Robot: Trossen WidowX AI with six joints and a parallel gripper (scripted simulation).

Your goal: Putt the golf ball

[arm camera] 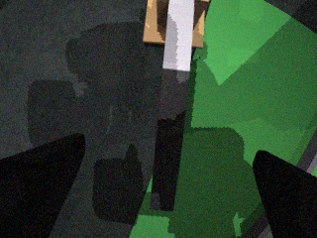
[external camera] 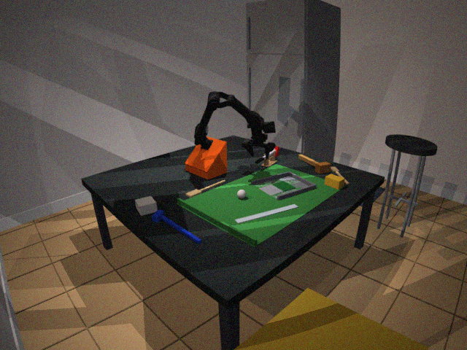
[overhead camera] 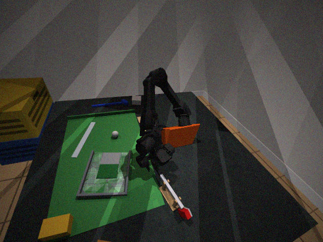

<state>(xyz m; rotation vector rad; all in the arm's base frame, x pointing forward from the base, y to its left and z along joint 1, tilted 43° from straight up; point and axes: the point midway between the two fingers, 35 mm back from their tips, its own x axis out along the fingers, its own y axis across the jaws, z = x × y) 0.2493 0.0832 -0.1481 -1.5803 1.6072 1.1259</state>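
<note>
The red putter is 110 mm to the left of my gripper tip, 20 mm below it and 20 mm behind it. From my gripper tip the other things lie so: wooden stand (130 mm to the left, 40 mm below, 20 mm behind); then yellow block (440 mm ahead, 80 mm to the left, 50 mm below); then white golf ball (340 mm to the right, 150 mm ahead, 60 mm below).
</note>
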